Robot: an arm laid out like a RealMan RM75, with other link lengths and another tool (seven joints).
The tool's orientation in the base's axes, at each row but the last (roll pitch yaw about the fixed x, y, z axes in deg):
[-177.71, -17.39, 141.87]
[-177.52, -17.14, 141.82]
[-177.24, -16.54, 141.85]
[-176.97, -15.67, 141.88]
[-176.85, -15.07, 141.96]
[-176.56, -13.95, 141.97]
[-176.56, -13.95, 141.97]
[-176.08, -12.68, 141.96]
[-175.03, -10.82, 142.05]
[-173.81, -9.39, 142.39]
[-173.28, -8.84, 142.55]
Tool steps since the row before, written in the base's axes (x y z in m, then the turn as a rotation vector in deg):
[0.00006, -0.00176, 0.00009, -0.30, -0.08, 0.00]
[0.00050, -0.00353, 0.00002, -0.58, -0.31, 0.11]
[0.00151, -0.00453, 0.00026, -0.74, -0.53, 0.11]
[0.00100, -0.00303, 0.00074, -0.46, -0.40, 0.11]
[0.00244, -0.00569, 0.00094, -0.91, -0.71, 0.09]
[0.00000, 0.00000, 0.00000, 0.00, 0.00, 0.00]
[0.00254, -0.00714, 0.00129, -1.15, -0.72, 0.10]
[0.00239, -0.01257, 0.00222, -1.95, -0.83, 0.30]
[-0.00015, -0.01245, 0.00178, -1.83, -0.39, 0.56]
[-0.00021, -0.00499, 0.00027, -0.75, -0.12, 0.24]
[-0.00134, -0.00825, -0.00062, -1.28, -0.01, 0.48]
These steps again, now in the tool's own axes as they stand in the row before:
[-0.00106, -0.00136, -0.00037, 0.18, -0.25, 0.07]
[-0.00245, -0.00250, -0.00067, 0.28, -0.60, 0.00]
[-0.00375, -0.00269, -0.00126, 0.28, -0.87, 0.01]
[-0.00236, -0.00184, -0.00133, 0.14, -0.60, -0.04]
[-0.00500, -0.00310, -0.00215, 0.29, -1.12, 0.05]
[0.00000, 0.00000, 0.00000, 0.00, 0.00, 0.00]
[-0.00590, -0.00422, -0.00255, 0.47, -1.27, 0.09]
[-0.00891, -0.00870, -0.00369, 1.07, -1.86, 0.06]
[-0.00707, -0.01015, -0.00229, 1.29, -1.46, -0.20]
[-0.00280, -0.00414, -0.00029, 0.55, -0.57, -0.09]
[-0.00400, -0.00731, 0.00087, 1.07, -0.82, -0.22]

